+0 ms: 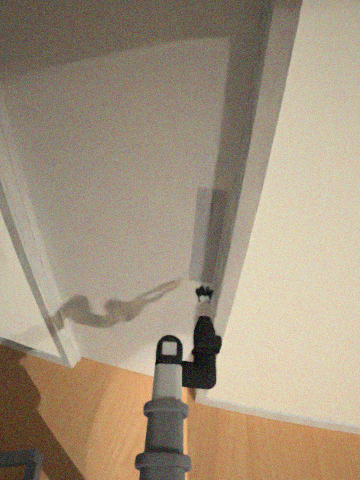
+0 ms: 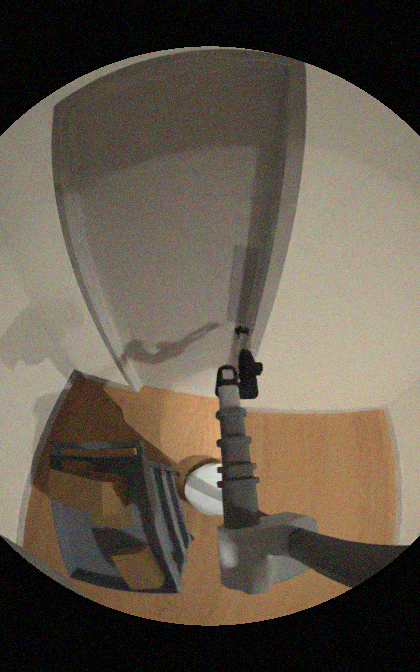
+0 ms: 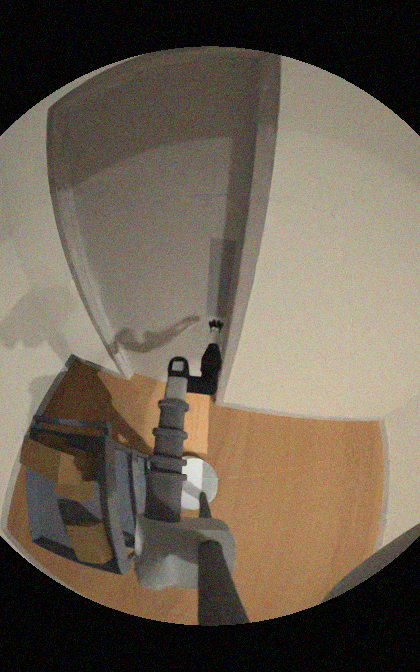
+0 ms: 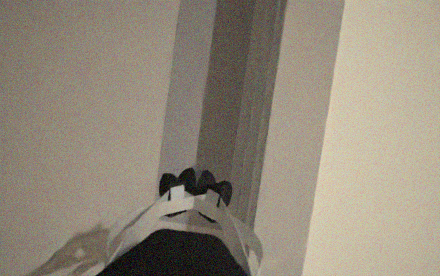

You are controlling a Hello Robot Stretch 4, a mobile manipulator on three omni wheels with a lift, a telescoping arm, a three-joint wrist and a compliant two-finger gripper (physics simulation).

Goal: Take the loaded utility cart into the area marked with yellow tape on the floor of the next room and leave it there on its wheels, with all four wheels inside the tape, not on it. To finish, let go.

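Frame: origin at the robot's base, x ahead, y right, z down, level; centimetres.
Seen in the pictures: gripper, fingertip midpoint: (image 1: 204,287) (image 4: 196,184).
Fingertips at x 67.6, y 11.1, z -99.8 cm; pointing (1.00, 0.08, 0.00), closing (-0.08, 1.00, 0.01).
Offsets run from my fingertips to a thing's middle. "spot": to the spot under its first point.
My gripper (image 1: 204,291) (image 2: 242,330) (image 3: 216,324) (image 4: 196,184) is shut, with its fingertips together and nothing seen between them. It points at the lower end of a grey vertical plate @(dx +13.0, dy +0.4, dz -11.6 cm) (image 1: 200,230) (image 4: 184,90) on the right side of a door panel (image 1: 130,175) (image 2: 170,240) (image 3: 150,230); whether it touches is unclear. The blue-grey utility cart (image 1: 35,459) (image 2: 65,522) (image 3: 37,505) stands at the lower left, apart from the gripper. It carries a larger brown box (image 2: 75,487) (image 3: 42,460) and a smaller one (image 2: 140,567) (image 3: 89,542). Its wheels are hidden. Yellow tape does not show.
The door frame's right post (image 1: 275,100) (image 4: 305,100) stands close beside the gripper; its left post @(spot: dx +22.0, dy -78.6, dz +12.8 cm) (image 1: 36,265) is across the panel. A pale wall (image 1: 320,225) (image 2: 350,275) (image 3: 330,275) continues rightward. A round white thing (image 2: 200,492) (image 3: 209,482) is low beneath the arm.
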